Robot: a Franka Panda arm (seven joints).
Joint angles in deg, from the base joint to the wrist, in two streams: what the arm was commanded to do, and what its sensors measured. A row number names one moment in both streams.
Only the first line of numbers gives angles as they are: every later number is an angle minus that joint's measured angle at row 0.
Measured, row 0:
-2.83 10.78 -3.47 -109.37 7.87 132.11 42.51
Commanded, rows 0 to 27:
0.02 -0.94 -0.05 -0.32 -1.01 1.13 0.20
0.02 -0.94 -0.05 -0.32 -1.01 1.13 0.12
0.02 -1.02 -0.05 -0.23 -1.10 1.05 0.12
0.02 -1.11 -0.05 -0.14 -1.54 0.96 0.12
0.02 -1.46 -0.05 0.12 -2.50 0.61 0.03
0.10 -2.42 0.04 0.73 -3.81 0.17 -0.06
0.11 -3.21 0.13 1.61 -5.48 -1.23 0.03
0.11 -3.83 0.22 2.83 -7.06 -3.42 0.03
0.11 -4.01 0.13 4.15 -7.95 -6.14 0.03
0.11 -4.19 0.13 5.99 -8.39 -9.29 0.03
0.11 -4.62 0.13 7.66 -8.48 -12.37 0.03
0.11 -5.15 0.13 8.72 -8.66 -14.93 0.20
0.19 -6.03 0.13 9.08 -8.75 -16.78 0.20
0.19 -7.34 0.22 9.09 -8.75 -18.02 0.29
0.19 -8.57 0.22 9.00 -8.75 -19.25 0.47
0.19 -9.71 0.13 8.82 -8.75 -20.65 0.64
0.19 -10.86 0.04 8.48 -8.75 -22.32 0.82
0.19 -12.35 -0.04 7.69 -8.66 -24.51 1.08
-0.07 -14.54 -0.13 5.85 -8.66 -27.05 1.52
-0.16 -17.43 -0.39 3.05 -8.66 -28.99 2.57
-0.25 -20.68 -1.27 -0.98 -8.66 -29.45 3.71
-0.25 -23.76 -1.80 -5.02 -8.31 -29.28 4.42
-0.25 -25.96 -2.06 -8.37 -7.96 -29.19 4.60
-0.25 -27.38 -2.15 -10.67 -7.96 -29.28 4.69
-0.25 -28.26 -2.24 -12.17 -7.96 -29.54 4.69
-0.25 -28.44 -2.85 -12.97 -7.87 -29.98 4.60
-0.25 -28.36 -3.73 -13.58 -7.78 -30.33 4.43
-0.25 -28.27 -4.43 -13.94 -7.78 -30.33 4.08
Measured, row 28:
-0.38 -26.56 -2.86 -10.64 -7.66 -30.17 3.47
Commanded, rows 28 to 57:
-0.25 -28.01 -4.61 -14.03 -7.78 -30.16 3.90
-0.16 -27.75 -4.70 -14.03 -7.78 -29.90 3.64
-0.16 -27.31 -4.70 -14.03 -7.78 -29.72 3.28
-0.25 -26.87 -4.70 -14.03 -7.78 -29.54 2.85
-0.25 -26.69 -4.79 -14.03 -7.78 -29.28 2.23
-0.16 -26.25 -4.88 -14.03 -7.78 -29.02 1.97
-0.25 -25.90 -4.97 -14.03 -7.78 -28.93 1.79
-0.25 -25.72 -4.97 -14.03 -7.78 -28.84 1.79
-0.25 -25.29 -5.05 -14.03 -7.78 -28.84 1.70
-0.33 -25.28 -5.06 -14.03 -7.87 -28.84 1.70
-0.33 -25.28 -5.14 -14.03 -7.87 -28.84 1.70
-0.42 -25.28 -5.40 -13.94 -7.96 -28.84 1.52
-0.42 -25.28 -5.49 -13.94 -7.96 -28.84 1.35
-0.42 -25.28 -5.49 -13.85 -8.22 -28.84 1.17
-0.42 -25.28 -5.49 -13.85 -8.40 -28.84 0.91
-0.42 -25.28 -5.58 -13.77 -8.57 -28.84 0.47
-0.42 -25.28 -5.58 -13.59 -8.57 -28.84 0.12
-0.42 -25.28 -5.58 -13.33 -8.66 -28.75 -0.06
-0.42 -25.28 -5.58 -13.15 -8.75 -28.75 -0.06
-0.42 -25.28 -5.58 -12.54 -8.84 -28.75 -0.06
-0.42 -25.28 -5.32 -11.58 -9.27 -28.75 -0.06
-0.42 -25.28 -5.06 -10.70 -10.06 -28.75 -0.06
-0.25 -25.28 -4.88 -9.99 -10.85 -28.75 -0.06
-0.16 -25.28 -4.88 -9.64 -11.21 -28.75 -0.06
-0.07 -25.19 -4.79 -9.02 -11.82 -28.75 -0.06
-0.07 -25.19 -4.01 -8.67 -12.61 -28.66 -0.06
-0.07 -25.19 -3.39 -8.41 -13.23 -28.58 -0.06
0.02 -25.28 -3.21 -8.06 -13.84 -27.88 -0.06
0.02 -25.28 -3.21 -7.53 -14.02 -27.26 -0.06
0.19 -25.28 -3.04 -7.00 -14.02 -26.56 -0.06
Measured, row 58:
0.11 -25.20 -4.07 -8.58 -12.38 -28.72 0.82
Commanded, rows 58 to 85:
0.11 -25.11 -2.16 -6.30 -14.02 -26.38 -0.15
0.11 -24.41 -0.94 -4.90 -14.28 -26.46 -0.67
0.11 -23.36 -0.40 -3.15 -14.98 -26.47 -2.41
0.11 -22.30 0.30 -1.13 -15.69 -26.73 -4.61
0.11 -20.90 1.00 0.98 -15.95 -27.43 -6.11
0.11 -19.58 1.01 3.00 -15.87 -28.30 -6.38
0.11 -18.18 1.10 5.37 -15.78 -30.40 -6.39
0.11 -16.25 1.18 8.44 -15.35 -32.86 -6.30
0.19 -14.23 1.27 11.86 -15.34 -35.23 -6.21
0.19 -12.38 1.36 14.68 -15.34 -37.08 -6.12
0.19 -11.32 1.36 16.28 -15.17 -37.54 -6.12
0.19 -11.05 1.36 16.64 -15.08 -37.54 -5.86
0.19 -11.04 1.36 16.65 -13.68 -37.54 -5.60
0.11 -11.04 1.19 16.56 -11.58 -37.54 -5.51
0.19 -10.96 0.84 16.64 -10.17 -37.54 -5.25
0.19 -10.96 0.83 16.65 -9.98 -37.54 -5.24
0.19 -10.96 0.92 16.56 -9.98 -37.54 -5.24
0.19 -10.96 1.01 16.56 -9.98 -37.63 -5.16
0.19 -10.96 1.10 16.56 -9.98 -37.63 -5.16
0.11 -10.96 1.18 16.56 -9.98 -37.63 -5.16
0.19 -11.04 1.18 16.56 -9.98 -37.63 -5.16
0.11 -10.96 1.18 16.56 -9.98 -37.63 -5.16
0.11 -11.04 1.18 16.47 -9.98 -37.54 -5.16
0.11 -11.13 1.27 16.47 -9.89 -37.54 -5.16
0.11 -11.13 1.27 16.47 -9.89 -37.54 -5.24
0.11 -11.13 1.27 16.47 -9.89 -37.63 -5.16
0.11 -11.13 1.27 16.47 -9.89 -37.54 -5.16
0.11 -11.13 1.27 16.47 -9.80 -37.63 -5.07
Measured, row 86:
0.45 -11.27 0.83 15.31 -10.50 -35.84 -5.25
